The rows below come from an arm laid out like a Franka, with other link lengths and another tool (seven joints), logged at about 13 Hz.
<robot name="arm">
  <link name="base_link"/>
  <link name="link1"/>
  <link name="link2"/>
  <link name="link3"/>
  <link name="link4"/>
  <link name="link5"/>
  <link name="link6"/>
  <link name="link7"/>
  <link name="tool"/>
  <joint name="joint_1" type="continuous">
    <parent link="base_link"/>
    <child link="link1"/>
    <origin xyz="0 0 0.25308"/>
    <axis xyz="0 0 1"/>
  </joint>
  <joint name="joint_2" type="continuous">
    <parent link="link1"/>
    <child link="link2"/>
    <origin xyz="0 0 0" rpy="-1.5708 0 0"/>
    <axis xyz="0 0 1"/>
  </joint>
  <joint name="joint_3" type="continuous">
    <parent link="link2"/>
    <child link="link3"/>
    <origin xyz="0 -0.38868 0" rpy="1.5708 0 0"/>
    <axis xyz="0 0 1"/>
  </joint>
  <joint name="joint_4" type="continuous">
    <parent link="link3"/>
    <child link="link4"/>
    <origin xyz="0.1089 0 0" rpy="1.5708 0 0"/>
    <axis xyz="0 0 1"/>
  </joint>
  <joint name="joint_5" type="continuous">
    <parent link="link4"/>
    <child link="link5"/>
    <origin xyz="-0.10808 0.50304 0" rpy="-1.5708 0 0"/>
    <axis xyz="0 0 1"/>
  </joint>
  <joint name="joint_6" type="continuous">
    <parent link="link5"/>
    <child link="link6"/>
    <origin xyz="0 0 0" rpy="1.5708 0 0"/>
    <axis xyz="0 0 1"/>
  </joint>
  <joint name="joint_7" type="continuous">
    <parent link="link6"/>
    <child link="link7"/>
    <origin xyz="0.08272 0 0" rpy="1.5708 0 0"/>
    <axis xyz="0 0 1"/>
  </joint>
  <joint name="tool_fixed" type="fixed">
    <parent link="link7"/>
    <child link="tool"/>
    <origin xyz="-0.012 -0.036 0.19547" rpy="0.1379 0 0.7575"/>
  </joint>
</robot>
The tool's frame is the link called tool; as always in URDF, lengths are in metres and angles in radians. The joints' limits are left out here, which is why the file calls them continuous.
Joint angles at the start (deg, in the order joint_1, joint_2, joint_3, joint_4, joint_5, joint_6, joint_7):
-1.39 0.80 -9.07 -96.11 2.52 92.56 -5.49
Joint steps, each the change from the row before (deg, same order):
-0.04 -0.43 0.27 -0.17 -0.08 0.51 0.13
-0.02 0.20 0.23 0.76 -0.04 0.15 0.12
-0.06 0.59 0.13 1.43 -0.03 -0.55 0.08
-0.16 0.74 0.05 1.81 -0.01 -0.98 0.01
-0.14 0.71 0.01 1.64 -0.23 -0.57 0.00
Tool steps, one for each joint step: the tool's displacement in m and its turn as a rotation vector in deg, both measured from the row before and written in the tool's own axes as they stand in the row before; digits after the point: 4 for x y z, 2 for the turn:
-0.0021 -0.0018 -0.0035 0.44 0.59 -0.20
0.0006 -0.0046 -0.0048 0.37 0.58 -0.20
0.0020 -0.0044 -0.0062 0.09 0.30 -0.07
0.0032 -0.0031 -0.0079 -0.02 0.16 0.06
0.0045 -0.0026 -0.0069 -0.03 0.50 0.02

